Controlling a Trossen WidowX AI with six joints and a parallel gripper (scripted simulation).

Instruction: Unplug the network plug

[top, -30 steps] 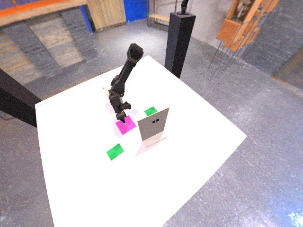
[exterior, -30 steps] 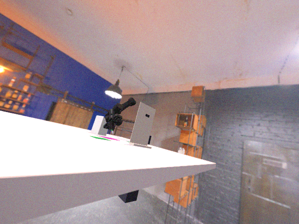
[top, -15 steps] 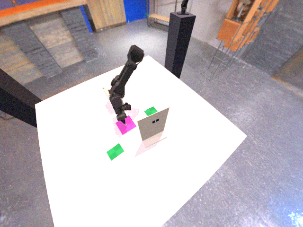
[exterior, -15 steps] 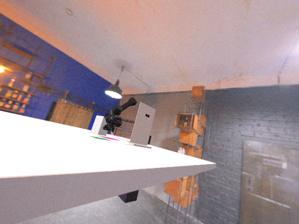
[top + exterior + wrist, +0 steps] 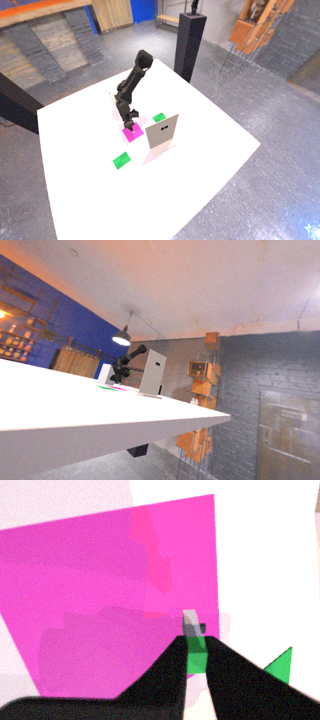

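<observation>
The magenta square is 30 mm below my gripper tip and 10 mm behind it. From my gripper tip the other things lie so: upright panel: 170 mm ahead, 150 mm to the left, 110 mm above; then green network plug: right at my gripper tip.
</observation>
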